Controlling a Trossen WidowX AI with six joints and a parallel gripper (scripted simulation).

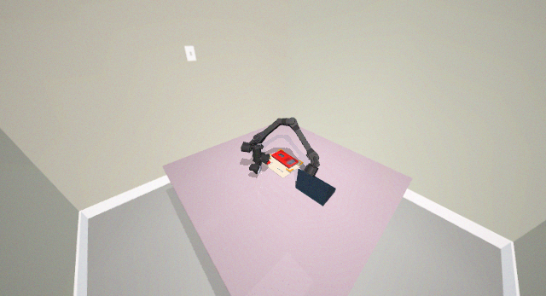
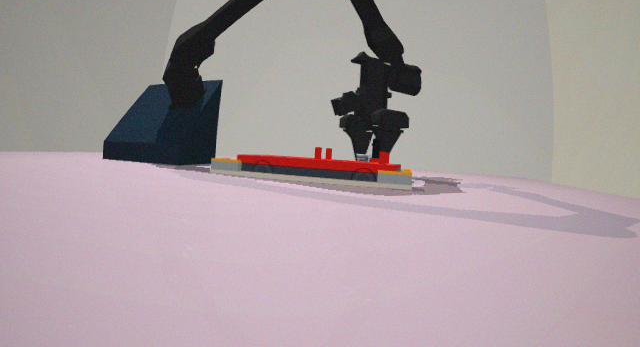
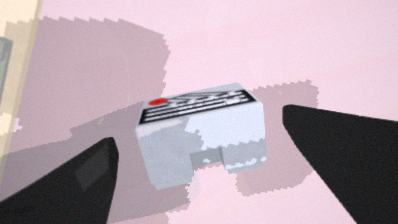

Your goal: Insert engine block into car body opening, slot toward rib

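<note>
My gripper tip is 1 cm short of the black peg, 11 cm to the left of it and 2 cm below it. Also, from my gripper tip: engine block: 1 cm above; then beige plate: 5 cm behind, 21 cm to the right.
</note>
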